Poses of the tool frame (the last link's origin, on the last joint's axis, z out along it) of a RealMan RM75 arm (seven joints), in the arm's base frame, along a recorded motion.
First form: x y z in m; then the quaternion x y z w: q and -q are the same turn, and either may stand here.
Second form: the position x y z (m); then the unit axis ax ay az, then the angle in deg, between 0 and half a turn. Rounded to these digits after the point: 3 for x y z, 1 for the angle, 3 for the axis.
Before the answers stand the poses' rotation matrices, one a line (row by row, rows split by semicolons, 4 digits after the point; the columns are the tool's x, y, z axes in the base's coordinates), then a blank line. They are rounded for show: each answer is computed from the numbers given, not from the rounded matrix.
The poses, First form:
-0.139 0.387 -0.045 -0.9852 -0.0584 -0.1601 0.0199
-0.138 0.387 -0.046 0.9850 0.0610 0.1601 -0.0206
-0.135 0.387 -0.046 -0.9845 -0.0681 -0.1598 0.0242
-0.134 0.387 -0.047 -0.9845 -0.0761 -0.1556 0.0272
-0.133 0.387 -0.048 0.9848 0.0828 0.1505 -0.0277
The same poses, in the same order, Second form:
0.9419 0.1214 0.3131; 0.1087 -0.9924 0.0579; 0.3178 -0.0205 -0.9479
0.9413 0.1268 0.3129; 0.1136 -0.9917 0.0601; 0.3179 -0.0210 -0.9479
0.9397 0.1418 0.3114; 0.1264 -0.9896 0.0694; 0.3179 -0.0259 -0.9478
0.9400 0.1583 0.3022; 0.1414 -0.9869 0.0772; 0.3105 -0.0299 -0.9501
0.9410 0.1714 0.2918; 0.1547 -0.9848 0.0795; 0.3010 -0.0296 -0.9532

-0.139 0.387 -0.045 -0.985 -0.058 -0.160 177.7
-0.138 0.387 -0.046 -0.985 -0.061 -0.160 177.6
-0.135 0.387 -0.046 -0.985 -0.068 -0.160 177.2
-0.134 0.387 -0.047 -0.985 -0.076 -0.156 176.9
-0.133 0.387 -0.048 -0.985 -0.083 -0.151 176.8

